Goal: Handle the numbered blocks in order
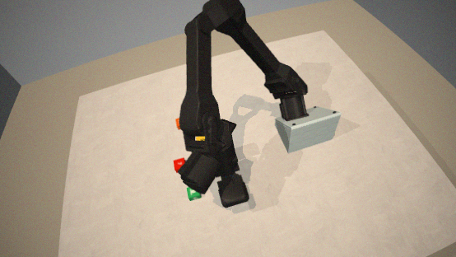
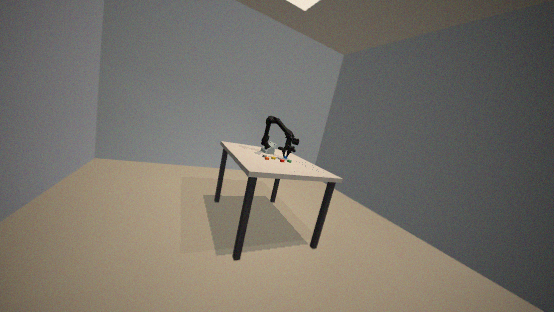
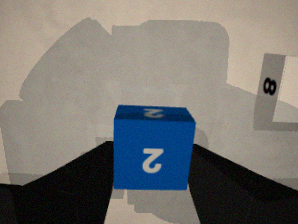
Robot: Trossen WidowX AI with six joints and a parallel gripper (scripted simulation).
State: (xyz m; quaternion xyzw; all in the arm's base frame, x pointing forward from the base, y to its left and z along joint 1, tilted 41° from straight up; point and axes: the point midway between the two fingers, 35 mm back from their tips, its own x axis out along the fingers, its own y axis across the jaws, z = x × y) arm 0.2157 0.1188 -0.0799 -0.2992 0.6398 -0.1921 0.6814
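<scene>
Now: gripper tip 7 cm short of the yellow block, 15 cm to the left of it and 1 cm above it. Also, from my gripper tip: white block: 4 cm ahead, 7 cm to the right, 1 cm below; blue block: right at my gripper tip; green block: 10 cm ahead, 1 cm to the left, 1 cm below.
</scene>
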